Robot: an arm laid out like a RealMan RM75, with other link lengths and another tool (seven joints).
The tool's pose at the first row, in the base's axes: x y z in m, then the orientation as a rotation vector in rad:
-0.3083 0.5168 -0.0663 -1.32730 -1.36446 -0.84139
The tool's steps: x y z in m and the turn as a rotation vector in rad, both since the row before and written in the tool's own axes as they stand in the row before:
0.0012 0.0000 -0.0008 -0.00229 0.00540 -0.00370
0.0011 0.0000 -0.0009 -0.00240 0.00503 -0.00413
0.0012 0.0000 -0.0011 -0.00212 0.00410 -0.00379
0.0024 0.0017 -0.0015 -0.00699 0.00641 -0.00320
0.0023 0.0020 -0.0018 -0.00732 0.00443 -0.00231
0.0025 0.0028 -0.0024 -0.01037 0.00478 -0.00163
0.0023 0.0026 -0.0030 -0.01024 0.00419 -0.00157
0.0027 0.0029 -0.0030 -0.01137 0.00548 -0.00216
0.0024 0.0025 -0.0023 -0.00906 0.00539 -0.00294
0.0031 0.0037 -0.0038 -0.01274 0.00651 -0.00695
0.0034 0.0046 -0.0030 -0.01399 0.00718 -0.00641
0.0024 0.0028 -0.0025 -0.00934 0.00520 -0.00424
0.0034 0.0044 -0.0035 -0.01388 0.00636 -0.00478
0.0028 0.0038 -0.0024 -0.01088 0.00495 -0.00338
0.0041 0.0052 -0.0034 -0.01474 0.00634 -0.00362
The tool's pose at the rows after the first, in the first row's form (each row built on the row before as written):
-0.3080 0.5164 -0.0650 -1.32375 -1.36250 -0.84870
-0.3077 0.5158 -0.0637 -1.32024 -1.36112 -0.85617
-0.3074 0.5151 -0.0623 -1.31725 -1.36026 -0.86267
-0.3052 0.5145 -0.0599 -1.31695 -1.35582 -0.87385
-0.3027 0.5136 -0.0576 -1.31857 -1.35212 -0.88358
-0.2993 0.5123 -0.0550 -1.32268 -1.34674 -0.89542
-0.2960 0.5103 -0.0525 -1.32706 -1.34176 -0.90679
-0.2924 0.5084 -0.0496 -1.33115 -1.33587 -0.92015
-0.2894 0.5070 -0.0471 -1.33306 -1.33130 -0.93219
-0.2850 0.5044 -0.0438 -1.33481 -1.32782 -0.95044
-0.2798 0.5026 -0.0404 -1.33732 -1.32293 -0.96966
-0.2766 0.5009 -0.0379 -1.33872 -1.31928 -0.98269
-0.2716 0.4985 -0.0343 -1.34245 -1.31362 -1.00026
-0.2674 0.4969 -0.0315 -1.34556 -1.30886 -1.01376
-0.2617 0.4946 -0.0273 -1.35047 -1.30185 -1.03119

